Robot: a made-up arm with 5 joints.
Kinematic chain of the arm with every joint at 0, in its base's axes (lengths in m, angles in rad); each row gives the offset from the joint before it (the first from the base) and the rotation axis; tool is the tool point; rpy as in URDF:
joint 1: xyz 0 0 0.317 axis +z
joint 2: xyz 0 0 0 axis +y
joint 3: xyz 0.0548 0 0.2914 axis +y
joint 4: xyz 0.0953 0 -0.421 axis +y
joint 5: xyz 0.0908 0 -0.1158 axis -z
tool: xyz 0 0 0 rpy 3.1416 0 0
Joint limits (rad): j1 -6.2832..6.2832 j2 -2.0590..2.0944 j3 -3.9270..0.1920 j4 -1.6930..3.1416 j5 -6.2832..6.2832
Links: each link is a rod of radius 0.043 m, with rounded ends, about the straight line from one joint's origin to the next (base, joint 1, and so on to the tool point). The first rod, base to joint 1, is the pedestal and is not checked.
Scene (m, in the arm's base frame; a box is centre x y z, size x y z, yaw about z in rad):
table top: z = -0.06
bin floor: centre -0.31 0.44 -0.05 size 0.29 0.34 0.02 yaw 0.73
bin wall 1: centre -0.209 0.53 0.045 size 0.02 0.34 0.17 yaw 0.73
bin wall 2: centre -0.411 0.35 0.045 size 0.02 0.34 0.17 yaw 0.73
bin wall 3: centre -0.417 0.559 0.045 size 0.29 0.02 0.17 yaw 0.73
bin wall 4: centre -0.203 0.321 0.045 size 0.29 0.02 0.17 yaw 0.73
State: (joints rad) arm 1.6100 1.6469 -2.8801 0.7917 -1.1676
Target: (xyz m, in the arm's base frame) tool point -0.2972 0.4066 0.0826
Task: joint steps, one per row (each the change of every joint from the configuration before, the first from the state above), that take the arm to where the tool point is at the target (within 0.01 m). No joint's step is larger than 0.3 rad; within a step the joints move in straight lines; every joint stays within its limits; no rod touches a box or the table.
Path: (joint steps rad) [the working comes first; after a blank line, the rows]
Joints at the target: 2.2020 0.8378 -1.5111 1.9676 -1.1676
Straight joint move there: touches bin wall 1, bin wall 3.

1: 0.2230 -0.2903 0.0523 0.2280 0.0734
2: 0.2230 -0.2902 0.0523 0.2281 0.0734
3: 0.2230 -0.2903 0.0523 0.2280 0.0734
4: -0.0154 0.0124 0.2424 0.0984 -0.0440
5: -0.0154 0.0123 0.2424 0.0983 -0.0441
6: -0.0154 0.0123 0.2424 0.0984 -0.0440
7: -0.0154 0.0124 0.2425 0.0984 -0.0441
8: -0.0154 0.0123 0.2424 0.0983 -0.0440

